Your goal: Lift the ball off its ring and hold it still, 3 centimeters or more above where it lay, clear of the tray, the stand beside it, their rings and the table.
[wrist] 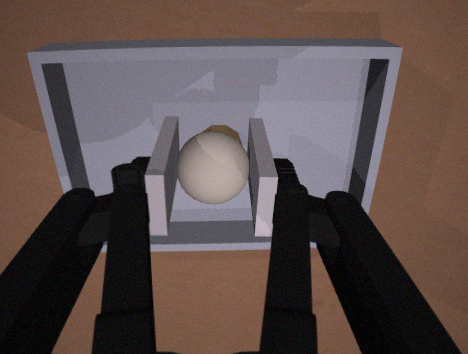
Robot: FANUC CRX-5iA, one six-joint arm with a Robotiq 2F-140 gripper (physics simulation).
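Frame: origin at the arm's base, x right, y ahead, z up, level; millimetres.
Where they show: gripper, between the fingertips: [213,141].
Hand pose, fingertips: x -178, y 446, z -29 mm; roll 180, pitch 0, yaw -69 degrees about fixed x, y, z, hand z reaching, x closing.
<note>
After its pixels a point has its place.
The cream-coloured ball [213,175] {x -180, y 444, z 7 mm} sits between the two flat pads of my gripper [213,141] {x -178, y 446, z -29 mm}, near the middle of the wrist view. The pads meet the ball on its left and right sides, so the gripper is shut on the ball. A small orange-brown piece, apparently the ring [221,130] {x -166, y 447, z -17 mm}, shows behind the ball's upper edge; most of it is hidden by the ball. Whether the ball touches it cannot be told. The grey tray [215,54] {x -129, y 465, z -18 mm} surrounds the ball and pads in this view. The stand does not show in this view.
The tray's raised walls run along the back, the left, the right and the front, where the fingers partly cover them. The brown table [210,280] {x -300, y 400, z -45 mm} shows in front of the tray and around it. Shadows lie across the tray floor.
</note>
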